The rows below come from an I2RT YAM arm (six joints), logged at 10 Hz.
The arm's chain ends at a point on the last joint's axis. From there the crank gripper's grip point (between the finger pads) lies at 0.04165 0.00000 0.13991 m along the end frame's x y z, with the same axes.
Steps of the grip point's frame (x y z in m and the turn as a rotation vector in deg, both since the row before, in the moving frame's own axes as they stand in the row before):
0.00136 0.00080 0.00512 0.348 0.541 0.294
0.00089 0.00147 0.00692 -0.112 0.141 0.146
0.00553 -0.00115 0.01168 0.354 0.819 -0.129
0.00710 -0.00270 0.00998 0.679 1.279 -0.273
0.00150 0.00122 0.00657 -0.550 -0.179 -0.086
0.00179 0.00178 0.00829 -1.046 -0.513 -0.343
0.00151 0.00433 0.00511 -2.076 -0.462 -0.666
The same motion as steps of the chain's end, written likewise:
0.00004 0.00143 0.00552 0.348 0.541 0.294
0.00055 0.00109 0.00702 -0.112 0.141 0.146
0.00354 -0.00019 0.01229 0.354 0.819 -0.129
0.00399 -0.00084 0.01096 0.679 1.279 -0.273
0.00194 -0.00006 0.00645 -0.550 -0.179 -0.086
0.00304 -0.00053 0.00794 -1.046 -0.513 -0.343
0.00261 -0.00027 0.00486 -2.076 -0.462 -0.666

